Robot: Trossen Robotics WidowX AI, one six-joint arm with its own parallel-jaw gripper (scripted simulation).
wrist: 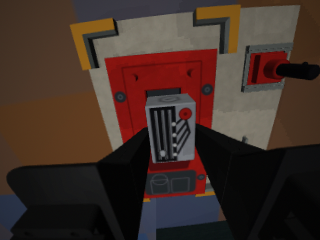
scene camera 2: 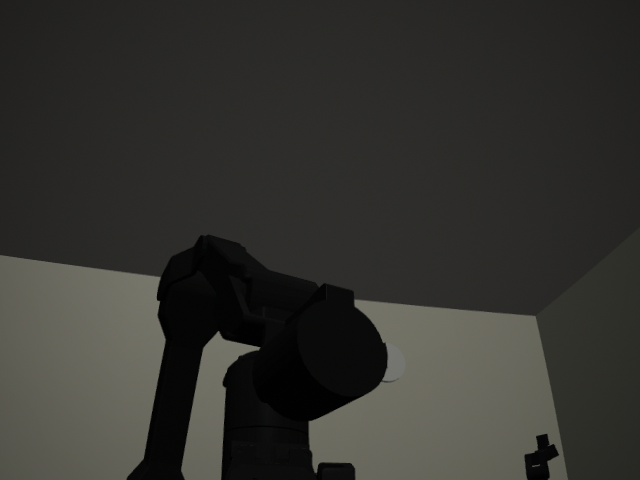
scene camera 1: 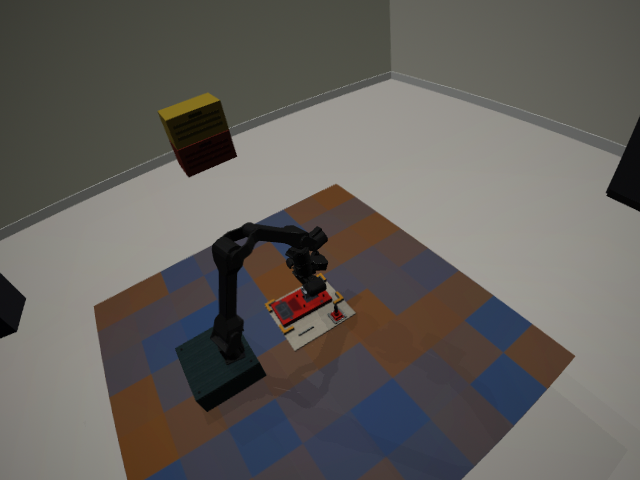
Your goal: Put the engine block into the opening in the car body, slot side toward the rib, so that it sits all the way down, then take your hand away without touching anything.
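Scene:
Scene camera 1 shows a red car body (scene camera 1: 292, 308), and the wrist view shows the red car body (wrist: 176, 168) too, with both points on the same spot of it. In scene camera 2 the red car body is out of frame.

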